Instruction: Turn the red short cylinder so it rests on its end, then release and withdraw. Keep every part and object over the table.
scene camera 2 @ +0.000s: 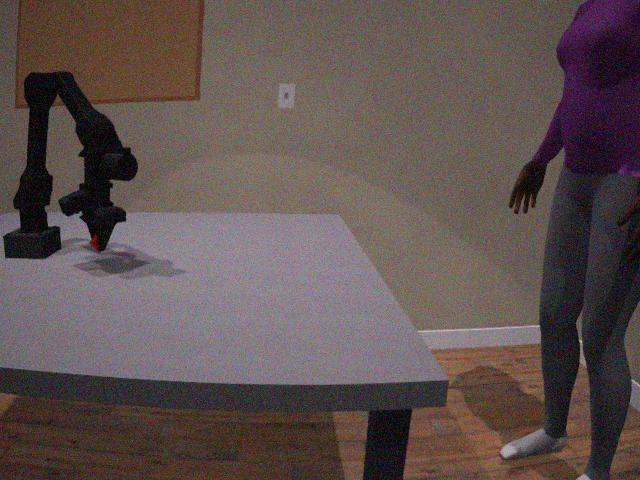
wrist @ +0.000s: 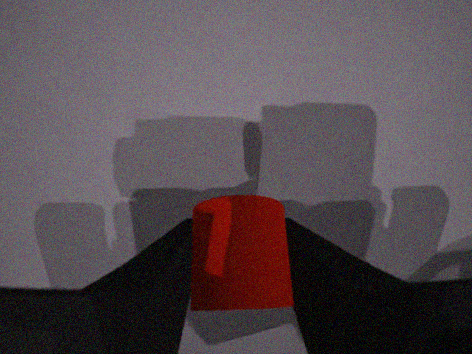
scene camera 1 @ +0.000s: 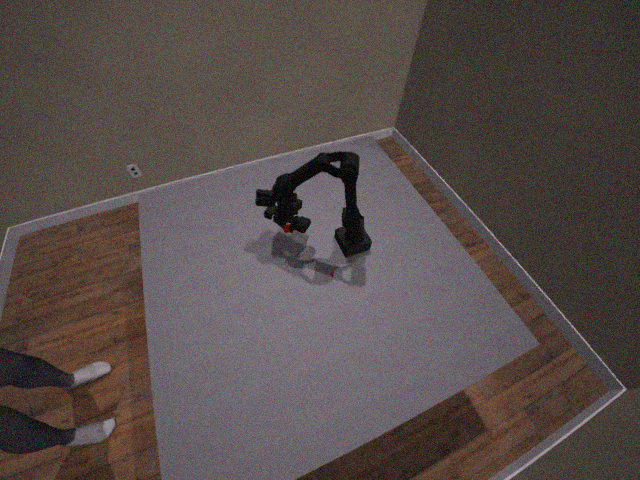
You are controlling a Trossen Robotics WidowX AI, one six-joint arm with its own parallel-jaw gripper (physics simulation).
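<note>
The red short cylinder (scene camera 1: 286, 228) (scene camera 2: 94, 242) (wrist: 252, 265) is pinched between the two black fingers. My gripper (scene camera 1: 289, 225) (scene camera 2: 101, 246) (wrist: 237, 228) is shut on it, with one finger on each side of its curved wall. The gripper points steeply down. The cylinder seems to be held a little above the table, with a dark shadow below it. In the scene camera 2 view a small red part shows at the left of the fingertips and the rest is hidden behind a finger. The cylinder's exact tilt is hard to tell.
The grey table (scene camera 1: 320, 351) (scene camera 2: 232, 310) lies under the arm, whose base (scene camera 1: 353, 241) (scene camera 2: 32, 242) stands close by. The arm's shadow falls on the table around the gripper. A person (scene camera 2: 584, 248) stands beyond the table's edge at the right in the scene camera 2 view.
</note>
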